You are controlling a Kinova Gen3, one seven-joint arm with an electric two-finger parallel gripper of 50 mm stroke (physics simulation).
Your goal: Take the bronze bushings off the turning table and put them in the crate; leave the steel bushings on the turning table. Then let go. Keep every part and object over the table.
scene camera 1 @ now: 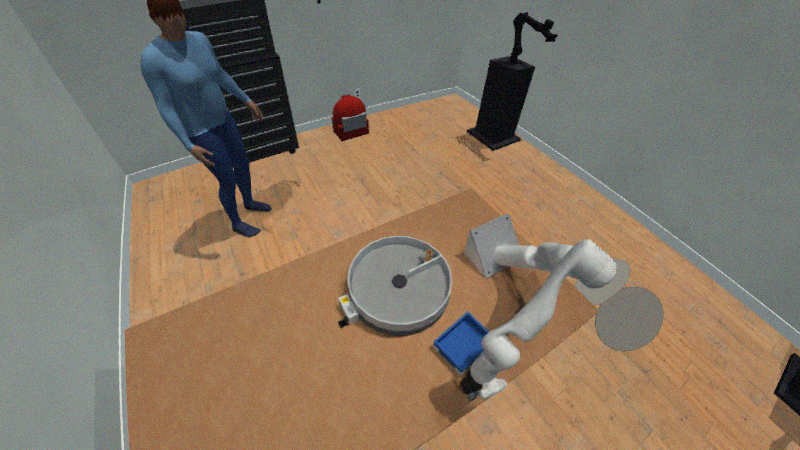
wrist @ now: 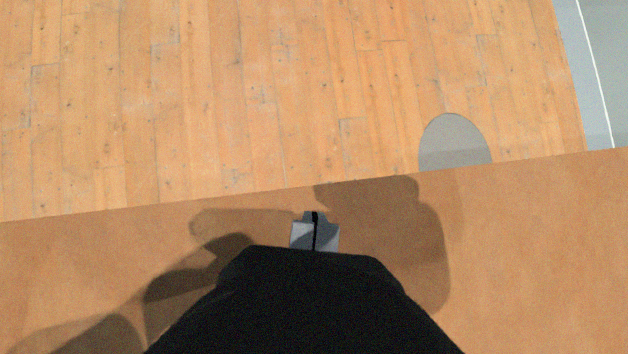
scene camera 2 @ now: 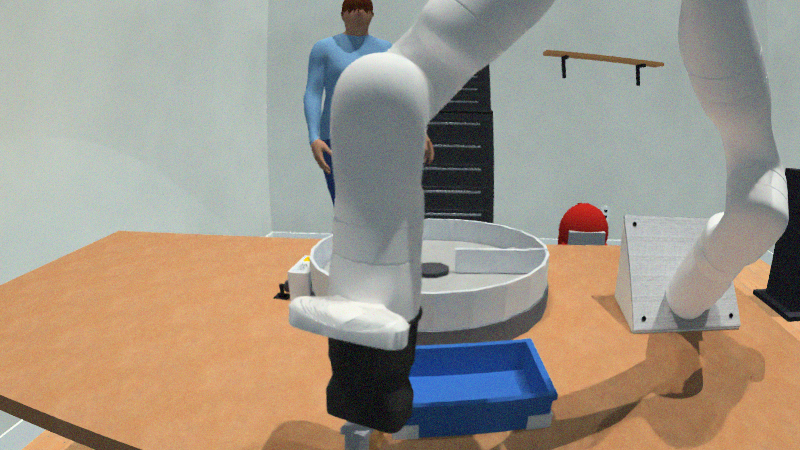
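Pixels of known places: gripper, fingertip midpoint: (scene camera 1: 470, 398) (wrist: 313, 225); arm's base, origin of the base link: (scene camera 1: 501, 255) (scene camera 2: 687, 295).
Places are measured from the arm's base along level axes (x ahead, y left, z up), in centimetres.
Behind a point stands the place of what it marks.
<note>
My gripper (scene camera 1: 473, 395) @[z -3.5, x 50.1, y 38.6 cm] (scene camera 2: 356, 439) (wrist: 313, 225) @[z -3.5, x 50.1, y 38.6 cm] is shut, its fingers together with nothing seen between them, low over the table near its front edge, beside the crate. A small bronze-coloured piece (scene camera 2: 378, 438) @[z -4.3, x 49.2, y 31.3 cm], likely a bushing, shows partly right beside the fingers in scene camera 2; the wrist view does not show it. The blue crate (scene camera 1: 462, 340) @[z -4.5, x 38.9, y 20.4 cm] (scene camera 2: 475, 387) @[z -4.6, x 38.7, y 18.8 cm] is partly hidden by the arm; no bushing shows on its visible floor. On the round grey turning table (scene camera 1: 386, 305) @[z 0.2, x 57.5, y -5.6 cm] (scene camera 2: 481, 307) @[z 1.9, x 38.5, y 6.8 cm], bronze bushings (scene camera 1: 429, 255) @[z 2.2, x 29.7, y -15.9 cm] stand by the divider, with something greyish beside them, too small to tell.
The divider wall (scene camera 1: 425, 265) @[z 3.8, x 35.1, y -11.6 cm] (scene camera 2: 492, 261) @[z 2.6, x 36.5, y -11.6 cm] runs from near the hub to the turning table's rim. A small white box (scene camera 1: 347, 308) @[z 0.8, x 71.4, y -11.9 cm] (scene camera 2: 299, 275) @[z 0.3, x 70.3, y -7.8 cm] sits at that table's side. The slanted grey arm mount (scene camera 1: 492, 246) @[z 3.9, x 3.2, y -4.4 cm] (scene camera 2: 648, 268) @[z 3.6, x 7.5, y -4.3 cm] stands at the right. A person (scene camera 1: 187, 83) stands beyond the table.
</note>
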